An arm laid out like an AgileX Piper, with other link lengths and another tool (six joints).
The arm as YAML. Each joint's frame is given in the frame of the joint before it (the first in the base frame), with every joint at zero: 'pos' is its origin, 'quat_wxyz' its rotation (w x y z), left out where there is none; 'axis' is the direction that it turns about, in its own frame. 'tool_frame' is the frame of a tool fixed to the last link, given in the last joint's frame.
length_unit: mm
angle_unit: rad
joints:
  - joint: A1
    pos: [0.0, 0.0, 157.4]
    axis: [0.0, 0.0, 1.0]
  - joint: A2
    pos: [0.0, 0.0, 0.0]
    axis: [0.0, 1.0, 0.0]
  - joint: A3
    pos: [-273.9, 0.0, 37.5]
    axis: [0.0, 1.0, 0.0]
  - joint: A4
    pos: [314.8, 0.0, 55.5]
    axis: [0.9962, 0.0, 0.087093]
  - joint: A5
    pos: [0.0, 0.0, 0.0]
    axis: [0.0, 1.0, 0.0]
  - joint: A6
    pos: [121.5, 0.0, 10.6]
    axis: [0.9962, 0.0, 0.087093]
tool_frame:
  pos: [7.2, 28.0, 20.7]
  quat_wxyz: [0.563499, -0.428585, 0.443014, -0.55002]
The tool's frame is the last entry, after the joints.
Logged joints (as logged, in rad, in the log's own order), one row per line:
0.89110, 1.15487, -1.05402, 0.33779, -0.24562, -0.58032
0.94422, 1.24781, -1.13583, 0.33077, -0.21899, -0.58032
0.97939, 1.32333, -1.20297, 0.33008, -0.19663, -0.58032
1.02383, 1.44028, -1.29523, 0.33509, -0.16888, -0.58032
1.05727, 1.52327, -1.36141, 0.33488, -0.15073, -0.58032
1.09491, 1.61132, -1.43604, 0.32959, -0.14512, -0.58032
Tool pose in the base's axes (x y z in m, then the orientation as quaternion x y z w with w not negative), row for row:
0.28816, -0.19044, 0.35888, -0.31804, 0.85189, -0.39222, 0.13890
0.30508, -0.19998, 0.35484, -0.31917, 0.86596, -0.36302, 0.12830
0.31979, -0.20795, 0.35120, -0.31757, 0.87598, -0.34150, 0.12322
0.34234, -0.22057, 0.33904, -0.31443, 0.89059, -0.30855, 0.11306
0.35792, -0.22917, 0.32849, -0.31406, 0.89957, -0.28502, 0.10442
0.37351, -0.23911, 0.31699, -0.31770, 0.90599, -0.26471, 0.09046
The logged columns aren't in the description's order. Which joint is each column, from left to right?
Columns, left to right: A5, A2, A3, A6, A4, A1.
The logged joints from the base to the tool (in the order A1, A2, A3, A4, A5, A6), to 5 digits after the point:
-0.58032, 1.15487, -1.05402, -0.24562, 0.89110, 0.33779
-0.58032, 1.24781, -1.13583, -0.21899, 0.94422, 0.33077
-0.58032, 1.32333, -1.20297, -0.19663, 0.97939, 0.33008
-0.58032, 1.44028, -1.29523, -0.16888, 1.02383, 0.33509
-0.58032, 1.52327, -1.36141, -0.15073, 1.05727, 0.33488
-0.58032, 1.61132, -1.43604, -0.14512, 1.09491, 0.32959

